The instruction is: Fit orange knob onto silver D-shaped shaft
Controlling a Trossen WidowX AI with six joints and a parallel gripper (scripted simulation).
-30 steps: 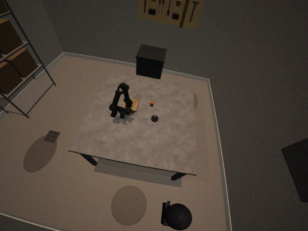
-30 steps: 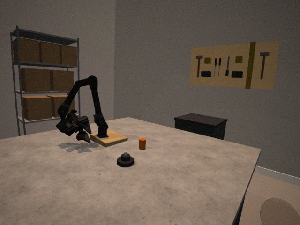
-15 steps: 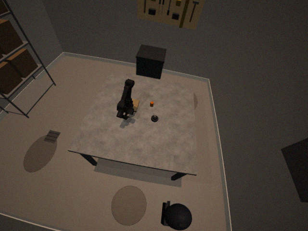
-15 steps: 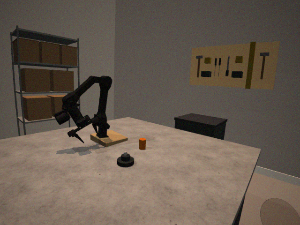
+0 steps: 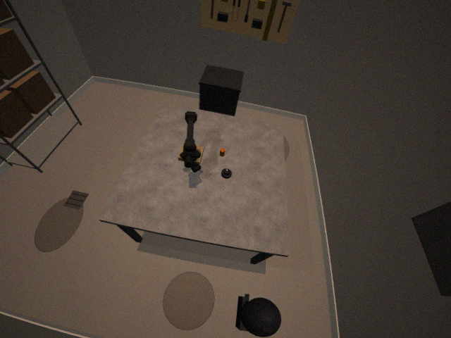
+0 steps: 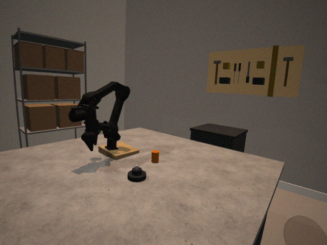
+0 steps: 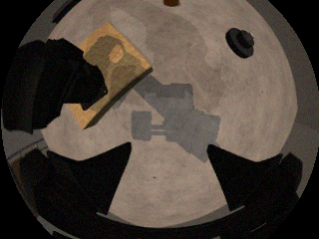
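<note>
The orange knob is 280 mm to the left of my gripper tip, 170 mm ahead of it and 40 mm below it. Also, from my gripper tip: round black pedestal 260 mm ahead, 100 mm to the left, 50 mm below.
</note>
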